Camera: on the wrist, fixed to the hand. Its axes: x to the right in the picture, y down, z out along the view.
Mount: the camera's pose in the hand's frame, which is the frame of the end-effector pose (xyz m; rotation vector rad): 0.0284 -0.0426 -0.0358 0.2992 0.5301 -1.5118
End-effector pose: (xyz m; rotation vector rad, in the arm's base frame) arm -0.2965 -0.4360 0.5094 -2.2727 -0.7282 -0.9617
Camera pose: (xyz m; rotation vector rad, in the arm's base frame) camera -0.3241 -0.4230 0.5639 -0.8025 -2.1532 -1.7449
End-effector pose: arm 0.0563 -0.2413 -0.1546 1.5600 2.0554 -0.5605
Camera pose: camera 0.0039 -0.2095 -0.1424 0.0955 -2.5804 0.7554
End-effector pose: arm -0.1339 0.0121 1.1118 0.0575 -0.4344 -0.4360
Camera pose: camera -0.1126 -0.0398 1.0843 0.8070 0.1636 -1.7828
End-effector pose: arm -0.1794 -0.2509 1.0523 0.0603 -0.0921 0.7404
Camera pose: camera -0.1275 -0.2601 1.0187 0.1855 0.5351 -0.7628
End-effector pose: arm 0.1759 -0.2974 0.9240 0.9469 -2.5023 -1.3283
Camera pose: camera 0.1877 -0.3564 0.9074 -2.6622 1.1904 0.5048
